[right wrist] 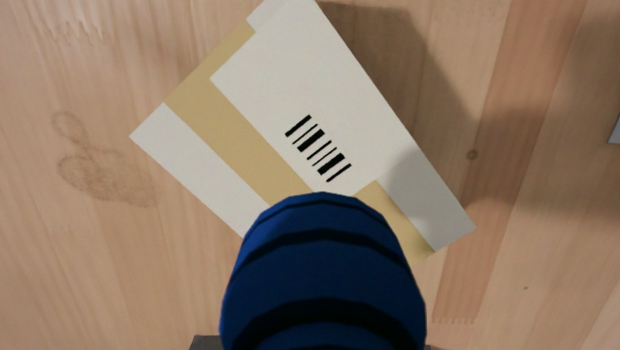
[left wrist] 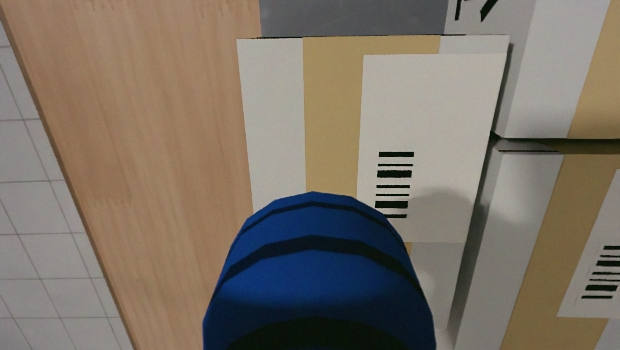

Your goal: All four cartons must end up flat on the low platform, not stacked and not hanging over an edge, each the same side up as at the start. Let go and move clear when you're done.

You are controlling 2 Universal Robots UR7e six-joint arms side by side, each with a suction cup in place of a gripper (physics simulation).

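Observation:
In the left wrist view my left suction cup is over the near part of a white carton with a tan stripe and barcode label. This carton lies flat on the grey platform. Two more cartons, an upper one and a lower one, lie beside it on the right, end to end. In the right wrist view my right suction cup is over a fourth carton, which lies turned on the wooden table, label up. No carton is lifted. The lip undersides are hidden; I see no hold.
The wooden table ends at the left in the left wrist view, with tiled floor beyond. A dark corner of the platform shows at the bottom of the right wrist view. A grey plate edge shows at its far right.

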